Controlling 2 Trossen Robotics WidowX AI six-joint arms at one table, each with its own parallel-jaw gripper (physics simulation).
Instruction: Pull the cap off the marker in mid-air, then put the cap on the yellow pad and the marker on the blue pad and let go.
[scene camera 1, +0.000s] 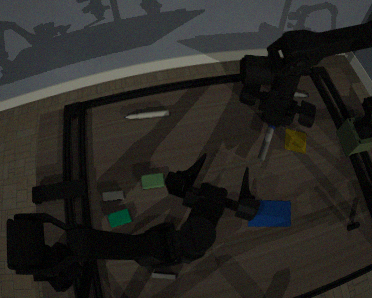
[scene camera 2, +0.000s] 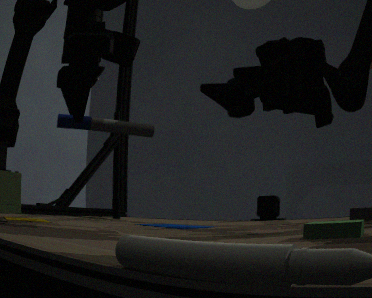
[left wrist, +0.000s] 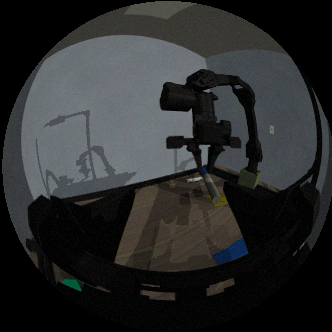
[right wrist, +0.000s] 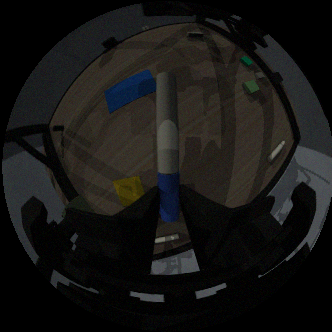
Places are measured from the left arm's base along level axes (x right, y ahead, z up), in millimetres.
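Pixels of known places: left gripper, fingertip midpoint: (scene camera 1: 226, 161) (scene camera 2: 216, 80) (left wrist: 179, 188); right gripper, fingertip midpoint: (scene camera 2: 77, 123) (left wrist: 204, 174) (right wrist: 168, 189); right arm's base at its link origin: (scene camera 1: 363, 129) (left wrist: 251, 170).
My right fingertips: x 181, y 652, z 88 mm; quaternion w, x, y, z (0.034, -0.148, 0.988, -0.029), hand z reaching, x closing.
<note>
Behind a point stands the place of what it marks.
A grey-white marker (scene camera 1: 266, 145) @(x 203, y 584, z 96 mm) (scene camera 2: 125, 127) @(x 191, y 585, z 86 mm) (left wrist: 212, 190) @(x 202, y 563, z 94 mm) (right wrist: 167, 115) @(x 198, y 591, z 97 mm) with its blue cap (scene camera 2: 66, 121) @(x 167, y 666, z 88 mm) (right wrist: 168, 200) @(x 179, y 657, z 100 mm) on is in the air, roughly level. My right gripper (scene camera 2: 78, 119) @(x 181, y 652, z 88 mm) (right wrist: 168, 189) @(x 181, y 652, z 88 mm) is shut on the cap; the marker's body sticks out from it. My left gripper (scene camera 1: 225, 162) @(x 162, y 465, z 148 mm) (left wrist: 179, 188) @(x 162, y 465, z 148 mm) is open and empty, higher and apart from the marker's free end. The yellow pad (scene camera 1: 296, 141) @(x 259, y 754, z -53 mm) (scene camera 2: 25, 219) @(x 250, y 754, z -53 mm) (right wrist: 128, 189) @(x 259, y 748, z -53 mm) lies beside the marker in scene camera 1. The blue pad (scene camera 1: 277, 214) @(x 339, y 519, z -53 mm) (scene camera 2: 176, 226) @(x 306, y 505, z -53 mm) (left wrist: 232, 251) @(x 301, y 514, z -53 mm) (right wrist: 131, 91) @(x 307, y 516, z -53 mm) is partly covered by the left gripper there.
A white pen-like object (scene camera 1: 147, 115) @(x -146, y 509, z -38 mm) (scene camera 2: 205, 257) @(x -152, y 526, z -41 mm) (right wrist: 277, 151) @(x -141, y 524, z -35 mm) lies near the table's edge. Two green blocks (scene camera 1: 152, 181) @(x 13, y 368, z -39 mm) (scene camera 1: 120, 218) @(x 21, y 230, z -39 mm) and a grey block (scene camera 1: 113, 195) @(x -41, y 264, z -42 mm) lie left of the left gripper. Another whitish piece (scene camera 1: 301, 94) @(x 184, y 927, z -38 mm) (right wrist: 166, 238) @(x 127, y 880, z -38 mm) lies by the right arm. Dark rails border the table.
</note>
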